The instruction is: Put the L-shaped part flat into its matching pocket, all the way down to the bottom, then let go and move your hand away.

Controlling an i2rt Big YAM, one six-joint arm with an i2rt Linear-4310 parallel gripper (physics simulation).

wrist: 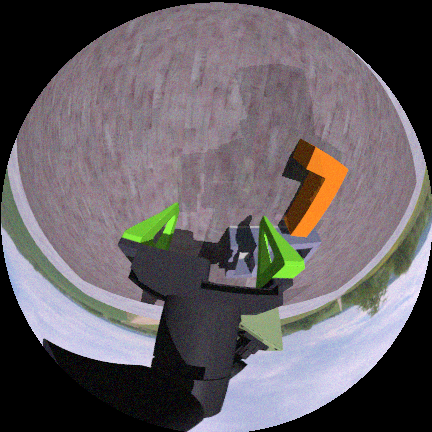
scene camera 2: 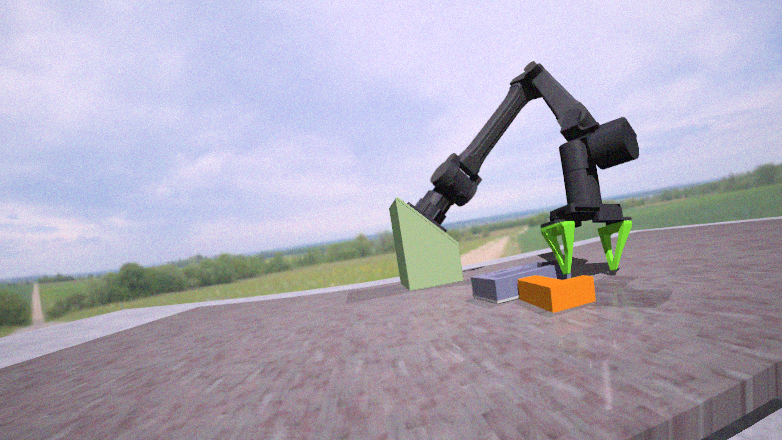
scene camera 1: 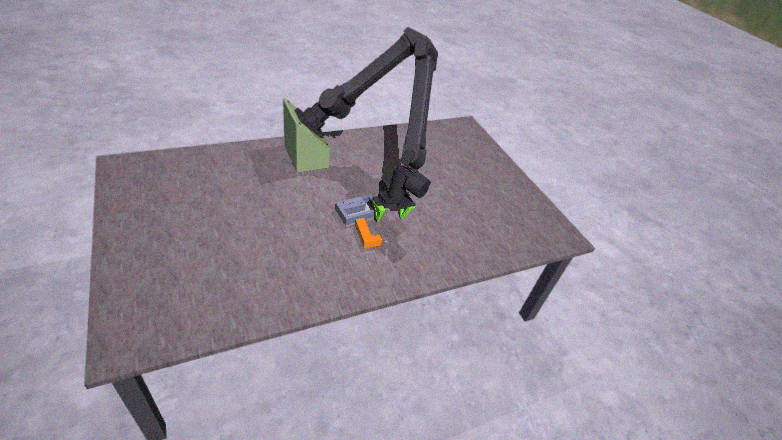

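Seen in the pictures: gripper, fingertip midpoint: (wrist: 219, 212) (scene camera 2: 591, 272) (scene camera 1: 389, 219); arm's base, link origin: (wrist: 252, 339) (scene camera 2: 422, 223) (scene camera 1: 308, 124).
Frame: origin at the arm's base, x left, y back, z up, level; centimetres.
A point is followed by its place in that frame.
The orange L-shaped part (scene camera 1: 364, 235) @[x 6.4, y -49.6, z -12.6 cm] (scene camera 2: 571, 294) @[x 8.1, y -52.7, z -14.0 cm] (wrist: 325, 192) @[x 7.5, y -48.7, z -12.6 cm] lies flat on the table, in front of the blue-grey pocket block (scene camera 1: 351, 217) @[x 4.7, y -40.8, z -12.0 cm] (scene camera 2: 483, 289) @[x 2.1, y -37.1, z -13.7 cm] (wrist: 306, 241) @[x 5.7, y -41.0, z -12.2 cm]. One end of its long leg is close to the block's front wall; I cannot tell whether they touch. The pocket is partly hidden by a finger in the wrist view. My gripper (scene camera 1: 390, 218) @[x 18.4, y -43.0, z -14.0 cm] (scene camera 2: 590, 273) @[x 18.4, y -43.0, z -14.0 cm] (wrist: 219, 212) @[x 18.4, y -43.0, z -14.0 cm] is open and empty, with its green fingers pointing down. It is low, to the right of the block and behind the part in the first scene view. The part is outside the fingers.
The green wedge-shaped arm base (scene camera 1: 312, 153) @[x -0.4, y -8.5, z -7.5 cm] (scene camera 2: 432, 259) @[x -0.3, y -8.5, z -9.2 cm] (wrist: 268, 327) @[x -2.2, y -8.6, z -3.4 cm] stands behind the block, toward the back edge of the table (scene camera 1: 218, 284) @[x -40.8, y -54.9, z -15.6 cm] (scene camera 2: 328, 372) @[x -19.3, y -57.3, z -15.6 cm] (wrist: 125, 125) @[x 29.3, y -52.0, z -15.6 cm]. The black arm arches from it over to the gripper.
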